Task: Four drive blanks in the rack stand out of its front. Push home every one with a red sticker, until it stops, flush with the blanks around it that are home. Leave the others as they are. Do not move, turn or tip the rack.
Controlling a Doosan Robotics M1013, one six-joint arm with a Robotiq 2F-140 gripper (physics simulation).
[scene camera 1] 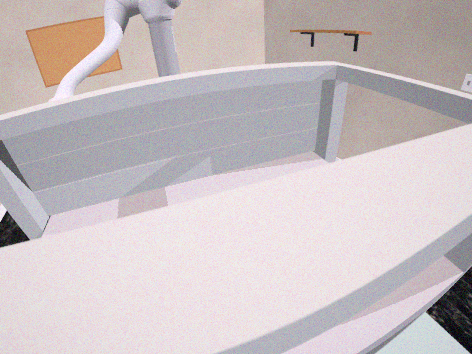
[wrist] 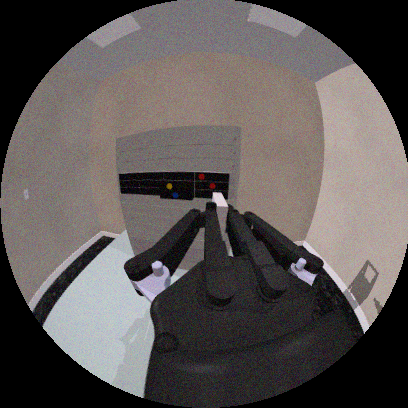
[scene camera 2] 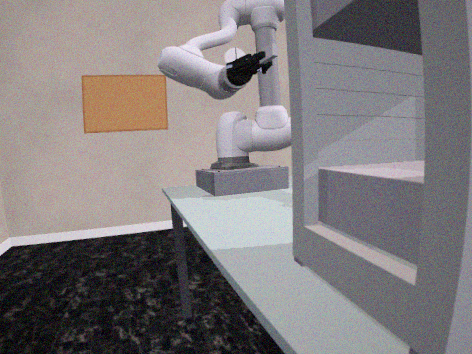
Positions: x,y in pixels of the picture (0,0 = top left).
Labels:
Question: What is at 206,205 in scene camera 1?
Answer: A grey rack.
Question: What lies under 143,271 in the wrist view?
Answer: The gripper.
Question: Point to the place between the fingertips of the gripper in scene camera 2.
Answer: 275,49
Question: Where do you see a grey rack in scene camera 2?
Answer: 373,78

